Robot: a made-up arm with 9 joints.
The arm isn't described. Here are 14 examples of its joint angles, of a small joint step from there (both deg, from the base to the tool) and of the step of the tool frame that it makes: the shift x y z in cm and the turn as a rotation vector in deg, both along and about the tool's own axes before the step.
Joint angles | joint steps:
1: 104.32 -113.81 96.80 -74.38 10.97 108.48 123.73 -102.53 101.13 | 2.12 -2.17 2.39 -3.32 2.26 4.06 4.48 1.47 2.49
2: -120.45 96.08 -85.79 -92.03 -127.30 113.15 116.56 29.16 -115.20 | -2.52 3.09 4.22 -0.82 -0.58 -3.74 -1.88 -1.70 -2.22
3: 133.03 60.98 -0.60 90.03 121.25 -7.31 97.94 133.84 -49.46 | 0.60 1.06 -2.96 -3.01 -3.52 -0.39 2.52 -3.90 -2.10
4: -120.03 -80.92 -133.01 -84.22 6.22 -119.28 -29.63 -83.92 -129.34 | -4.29 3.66 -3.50 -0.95 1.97 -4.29 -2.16 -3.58 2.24
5: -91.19 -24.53 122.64 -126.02 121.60 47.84 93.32 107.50 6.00 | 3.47 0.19 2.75 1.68 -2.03 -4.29 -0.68 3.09 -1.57
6: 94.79 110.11 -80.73 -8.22 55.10 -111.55 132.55 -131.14 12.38 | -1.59 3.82 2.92 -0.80 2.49 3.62 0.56 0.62 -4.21
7: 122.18 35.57 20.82 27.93 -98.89 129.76 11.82 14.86 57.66 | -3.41 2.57 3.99 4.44 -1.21 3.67 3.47 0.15 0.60
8: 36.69 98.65 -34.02 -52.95 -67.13 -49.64 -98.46 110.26 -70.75 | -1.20 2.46 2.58 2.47 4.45 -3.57 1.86 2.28 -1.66
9: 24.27 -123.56 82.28 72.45 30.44 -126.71 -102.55 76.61 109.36 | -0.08 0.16 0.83 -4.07 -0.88 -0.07 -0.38 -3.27 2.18
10: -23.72 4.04 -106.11 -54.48 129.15 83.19 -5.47 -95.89 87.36 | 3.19 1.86 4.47 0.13 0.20 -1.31 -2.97 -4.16 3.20
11: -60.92 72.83 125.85 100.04 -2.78 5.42 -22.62 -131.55 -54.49 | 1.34 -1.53 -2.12 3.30 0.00 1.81 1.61 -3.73 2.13
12: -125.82 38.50 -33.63 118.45 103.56 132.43 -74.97 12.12 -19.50 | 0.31 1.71 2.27 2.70 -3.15 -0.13 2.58 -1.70 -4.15
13: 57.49 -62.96 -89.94 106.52 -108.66 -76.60 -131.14 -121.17 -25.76 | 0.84 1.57 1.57 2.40 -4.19 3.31 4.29 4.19 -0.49
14: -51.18 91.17 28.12 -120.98 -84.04 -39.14 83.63 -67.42 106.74 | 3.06 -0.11 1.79 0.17 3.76 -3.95 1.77 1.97 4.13
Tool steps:
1: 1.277 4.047 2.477 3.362 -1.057 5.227
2: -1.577 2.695 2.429 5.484 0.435 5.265
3: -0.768 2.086 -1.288 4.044 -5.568 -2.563
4: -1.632 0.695 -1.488 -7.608 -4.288 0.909
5: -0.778 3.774 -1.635 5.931 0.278 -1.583
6: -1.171 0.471 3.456 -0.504 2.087 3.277
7: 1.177 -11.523 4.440 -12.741 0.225 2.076
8: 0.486 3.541 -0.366 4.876 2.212 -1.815
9: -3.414 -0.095 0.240 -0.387 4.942 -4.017
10: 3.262 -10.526 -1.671 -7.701 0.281 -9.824
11: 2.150 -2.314 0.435 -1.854 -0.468 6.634
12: -1.345 2.503 -0.892 3.508 3.799 0.763
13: 0.450 3.080 -0.399 7.053 -3.514 -5.099
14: -1.201 0.684 0.604 0.014 0.338 -1.385
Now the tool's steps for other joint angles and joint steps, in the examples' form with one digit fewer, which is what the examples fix.
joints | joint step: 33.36 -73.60 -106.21 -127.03 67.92 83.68 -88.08 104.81 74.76 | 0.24 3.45 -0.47 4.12 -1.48 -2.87 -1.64 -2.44 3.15
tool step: 1.57 -0.70 -3.10 0.44 -1.90 5.16
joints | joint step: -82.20 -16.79 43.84 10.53 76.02 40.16 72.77 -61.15 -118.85 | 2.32 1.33 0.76 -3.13 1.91 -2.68 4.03 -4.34 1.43
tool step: -0.22 0.29 1.48 2.13 4.83 1.79
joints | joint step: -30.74 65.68 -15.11 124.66 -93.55 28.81 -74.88 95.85 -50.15 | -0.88 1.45 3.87 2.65 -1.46 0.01 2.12 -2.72 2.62
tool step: 1.30 -2.18 1.01 -7.31 -4.88 4.47
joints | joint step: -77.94 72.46 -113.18 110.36 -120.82 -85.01 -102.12 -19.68 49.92 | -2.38 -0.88 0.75 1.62 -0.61 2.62 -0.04 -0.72 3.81
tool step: 1.38 -2.02 -0.60 -1.61 -3.70 -3.41
